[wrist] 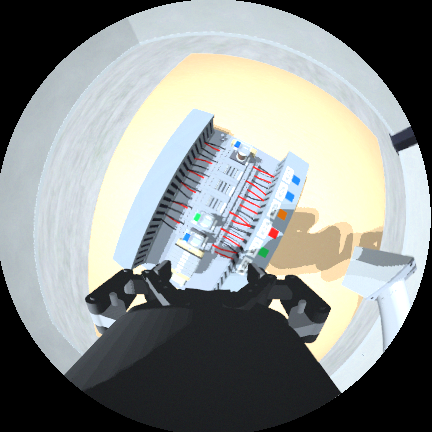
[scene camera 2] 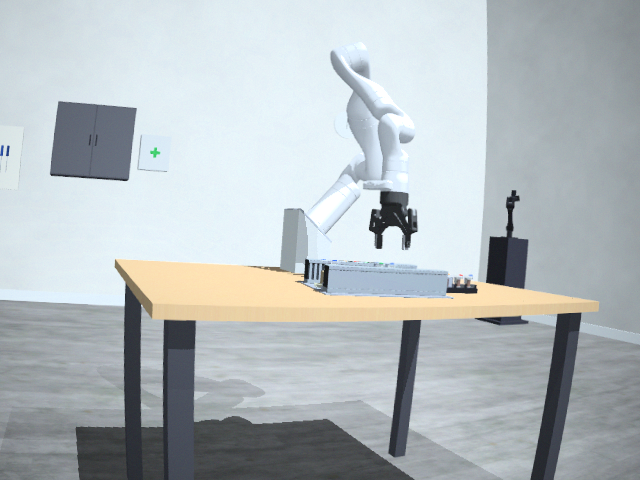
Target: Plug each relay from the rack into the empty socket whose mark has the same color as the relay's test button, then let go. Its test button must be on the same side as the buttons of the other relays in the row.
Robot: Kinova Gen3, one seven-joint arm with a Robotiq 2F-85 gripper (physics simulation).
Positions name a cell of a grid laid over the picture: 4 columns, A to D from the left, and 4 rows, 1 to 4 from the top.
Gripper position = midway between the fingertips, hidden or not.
In view: my gripper (scene camera 2: C3).
My gripper shows as well in the wrist view (wrist: B3).
